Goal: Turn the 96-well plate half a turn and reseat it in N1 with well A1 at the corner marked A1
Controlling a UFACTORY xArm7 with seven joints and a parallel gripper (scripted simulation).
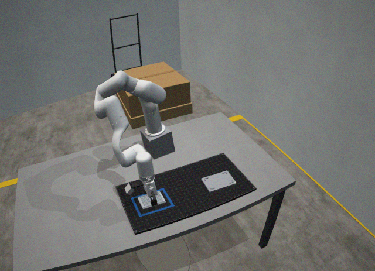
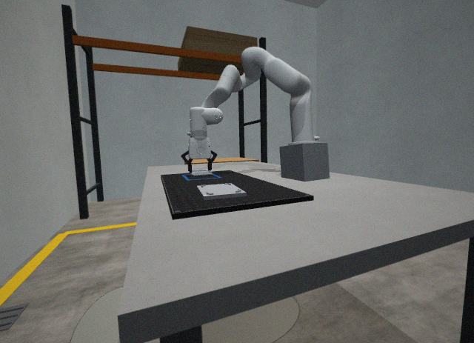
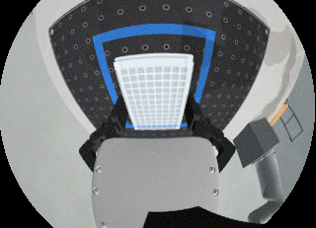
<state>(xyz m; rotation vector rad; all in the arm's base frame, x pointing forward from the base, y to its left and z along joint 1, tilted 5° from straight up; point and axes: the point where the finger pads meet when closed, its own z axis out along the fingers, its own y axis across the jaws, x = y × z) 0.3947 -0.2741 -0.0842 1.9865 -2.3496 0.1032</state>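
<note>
My gripper is now 10 mm above the white 96-well plate. The rest, counted from my hand: plate nest N1: 380 mm to the left, 90 mm ahead, 20 mm below.
</note>
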